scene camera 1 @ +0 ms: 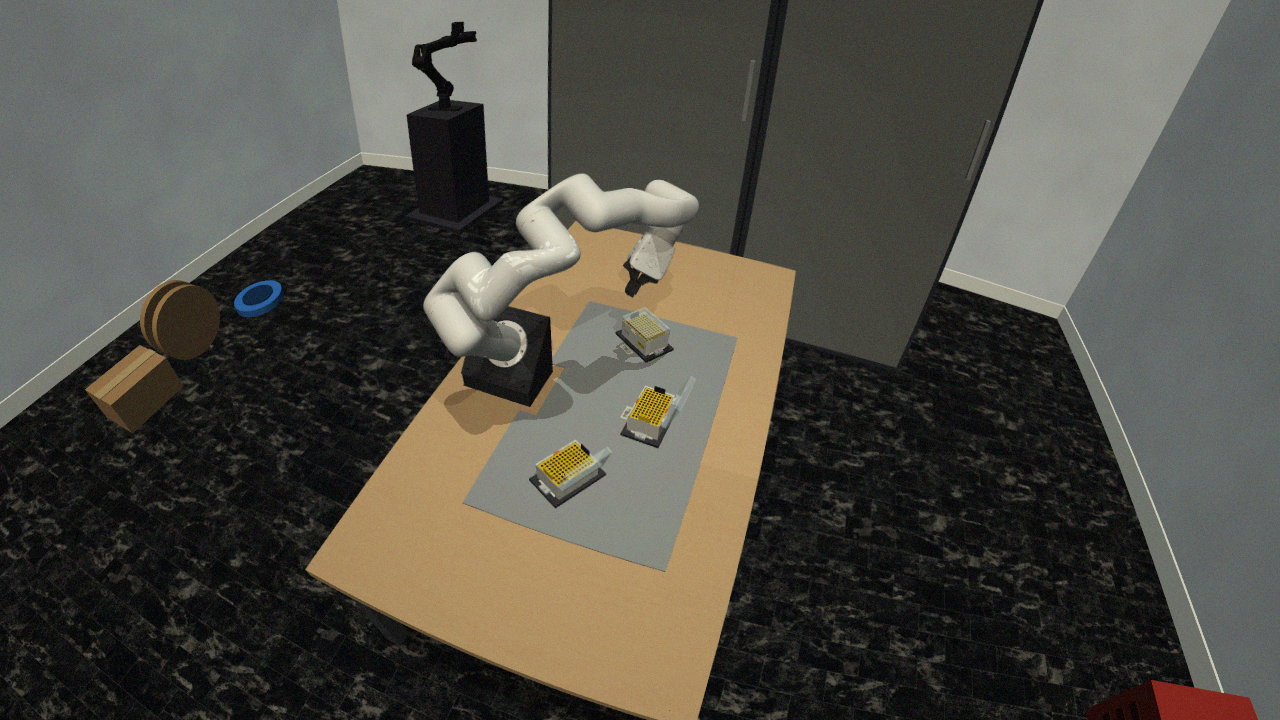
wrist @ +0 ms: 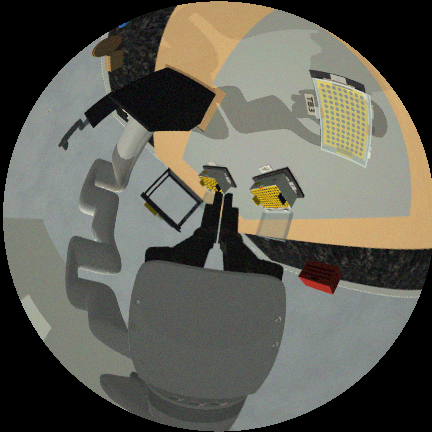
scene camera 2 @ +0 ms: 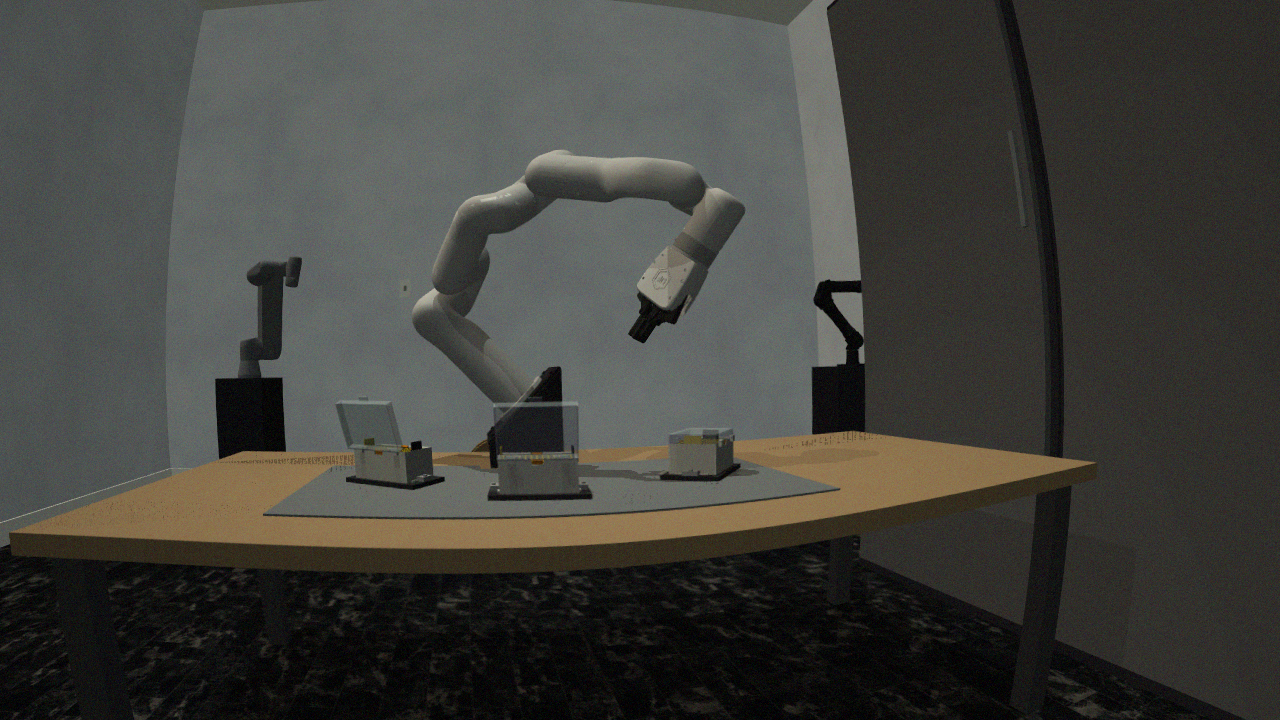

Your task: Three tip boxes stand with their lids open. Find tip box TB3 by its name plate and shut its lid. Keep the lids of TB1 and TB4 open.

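Frame: origin at the arm's base, x ahead, y right, z down, level; metres.
Seen in the pictures: gripper, fingertip midpoint: [scene camera 1: 628,294] [wrist: 222,201] [scene camera 2: 635,338]; arm's base at its link origin: [scene camera 1: 506,344] [wrist: 149,112] [scene camera 2: 522,400].
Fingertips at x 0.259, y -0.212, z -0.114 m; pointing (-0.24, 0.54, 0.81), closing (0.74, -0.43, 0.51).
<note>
Offsets run from my fingertips to a thing's top centre. "spot": to the spot under its first point. Level surfaces: height alone.
Tip box TB3 {dz +0.165, dx +0.010, dy -0.101 m} [scene camera 1: 646,334] [scene camera 2: 700,459] [wrist: 345,120] stands at the mat's far end in scene camera 1, its clear lid lying down over the yellow tip rack. Its name plate {spot: dz +0.240, dx -0.016, dy -0.053 m} [wrist: 310,104] reads TB3 in the wrist view. The middle tip box {dz +0.168, dx +0.157, dy +0.177 m} [scene camera 1: 651,411] [scene camera 2: 537,476] [wrist: 274,194] has its clear lid {dz +0.089, dx +0.224, dy +0.175 m} [scene camera 1: 685,396] [scene camera 2: 537,428] [wrist: 275,224] upright and open. The third tip box {dz +0.168, dx +0.051, dy +0.440 m} [scene camera 1: 567,471] [scene camera 2: 390,466] [wrist: 215,181] also has its lid {spot: dz +0.131, dx +0.127, dy +0.462 m} [scene camera 2: 368,422] open. Their name plates are not readable. My gripper [scene camera 1: 632,290] [scene camera 2: 638,337] [wrist: 222,201] is shut and empty, in the air above and beside TB3, touching no box.
The boxes stand on a grey mat {dz +0.242 m} [scene camera 1: 537,492] [scene camera 2: 322,499] on the wooden table {dz +0.245 m} [scene camera 1: 429,546] [scene camera 2: 223,537]. My arm's black base block [scene camera 1: 507,380] [wrist: 165,100] stands beside the mat. Large dark cabinet doors [scene camera 1: 662,107] rise behind the table.
</note>
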